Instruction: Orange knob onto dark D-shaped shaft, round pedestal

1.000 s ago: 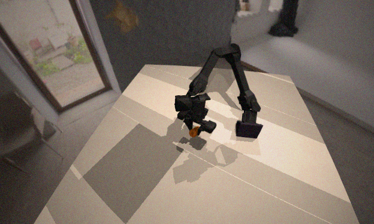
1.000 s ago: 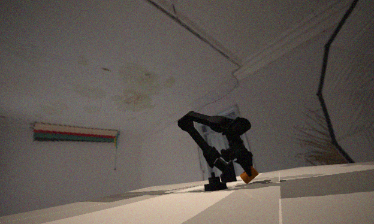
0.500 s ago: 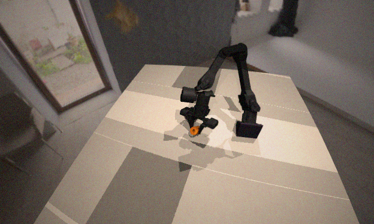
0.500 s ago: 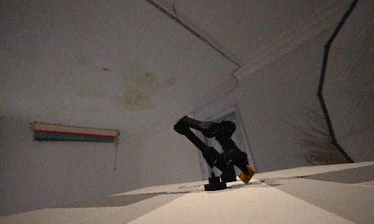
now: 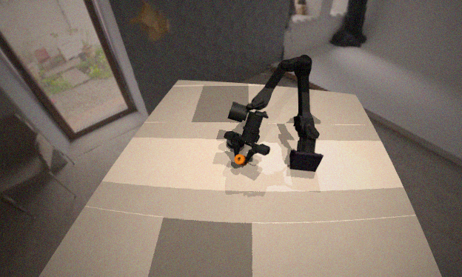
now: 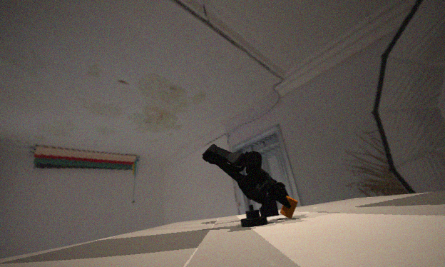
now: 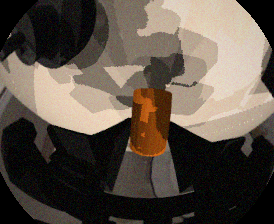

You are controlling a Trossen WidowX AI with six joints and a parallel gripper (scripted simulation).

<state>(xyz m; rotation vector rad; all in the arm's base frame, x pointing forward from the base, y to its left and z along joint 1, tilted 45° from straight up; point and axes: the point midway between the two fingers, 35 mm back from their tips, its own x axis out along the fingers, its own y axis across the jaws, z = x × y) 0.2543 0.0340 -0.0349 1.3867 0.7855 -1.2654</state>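
My gripper tip is now 10 mm to the left of the orange knob. The rest, counted from my gripper tip: round dark pedestal 130 mm to the right, 50 mm ahead.
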